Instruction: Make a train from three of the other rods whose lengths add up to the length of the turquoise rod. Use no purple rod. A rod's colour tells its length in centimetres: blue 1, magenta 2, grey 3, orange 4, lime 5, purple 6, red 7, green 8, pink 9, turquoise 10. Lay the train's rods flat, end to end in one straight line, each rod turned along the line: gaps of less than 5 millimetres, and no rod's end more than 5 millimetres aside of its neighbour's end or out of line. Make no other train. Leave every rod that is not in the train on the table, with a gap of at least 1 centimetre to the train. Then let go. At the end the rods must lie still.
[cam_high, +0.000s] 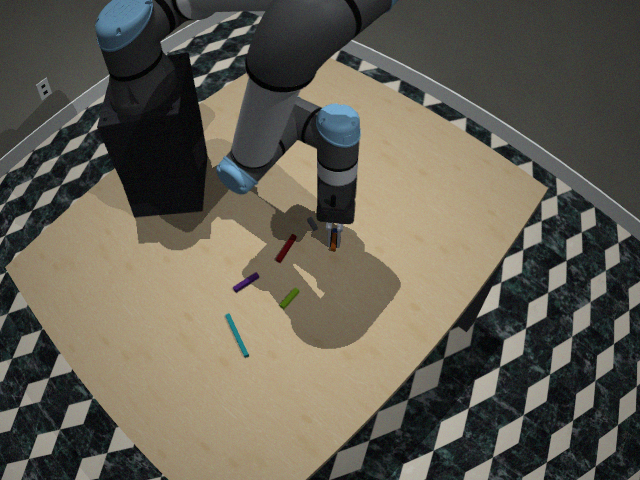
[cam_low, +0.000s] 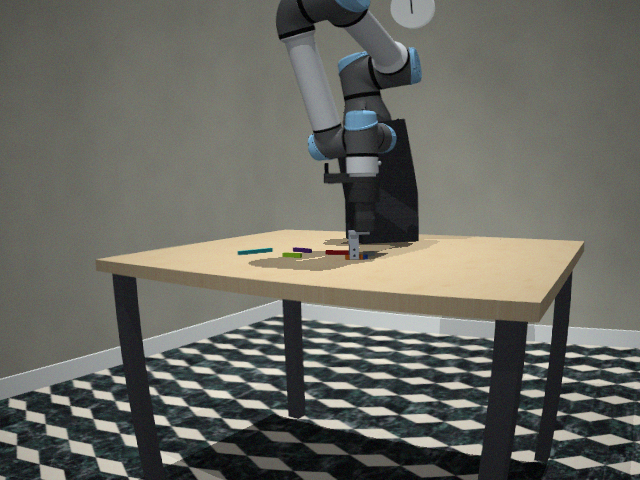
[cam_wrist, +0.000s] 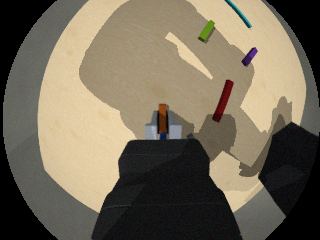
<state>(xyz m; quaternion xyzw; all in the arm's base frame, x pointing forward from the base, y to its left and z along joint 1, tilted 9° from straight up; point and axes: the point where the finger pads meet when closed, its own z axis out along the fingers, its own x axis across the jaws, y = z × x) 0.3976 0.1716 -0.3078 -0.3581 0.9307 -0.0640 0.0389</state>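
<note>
My gripper is now 10 mm above the orange rod. From my hand the other things lie so: red rod: 80 mm to the right, 50 mm behind, 10 mm below; then grey rod: 60 mm behind, 10 mm below; then blue rod: 20 mm to the left, 20 mm behind, 10 mm below.
</note>
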